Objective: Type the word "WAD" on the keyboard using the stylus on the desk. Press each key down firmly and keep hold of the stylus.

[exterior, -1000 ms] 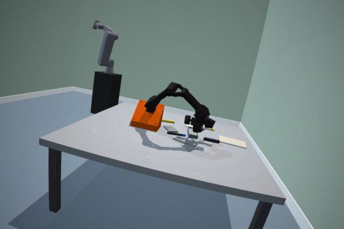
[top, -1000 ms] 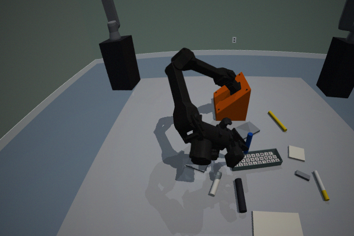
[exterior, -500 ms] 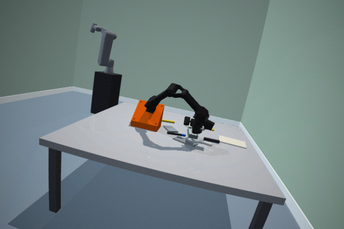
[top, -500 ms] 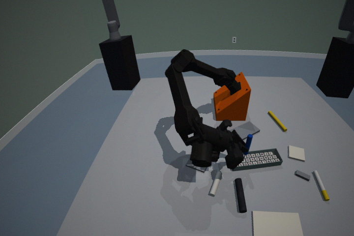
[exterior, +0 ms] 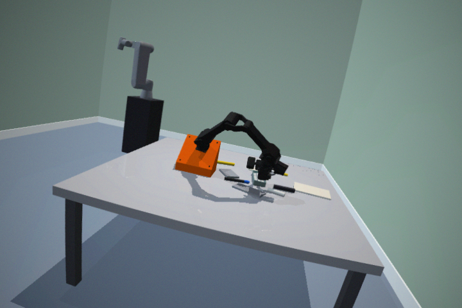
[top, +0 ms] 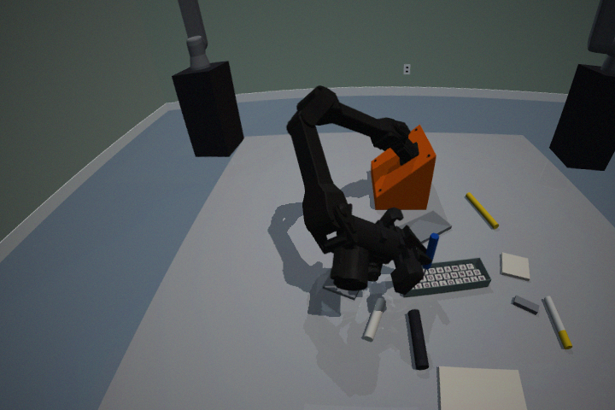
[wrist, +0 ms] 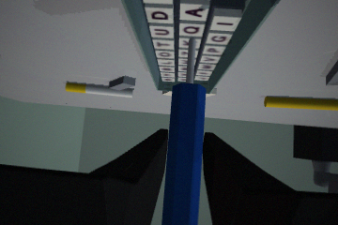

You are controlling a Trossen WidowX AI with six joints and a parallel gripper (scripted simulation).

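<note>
The blue stylus lies 1 cm below my gripper tip. From my gripper tip the other things lie so: grey stylus tip (5 cm below); then black cylinder (15 cm ahead, 7 cm below, 2 cm to the right); then D key (7 cm below, 2 cm ahead, 1 cm to the left).
</note>
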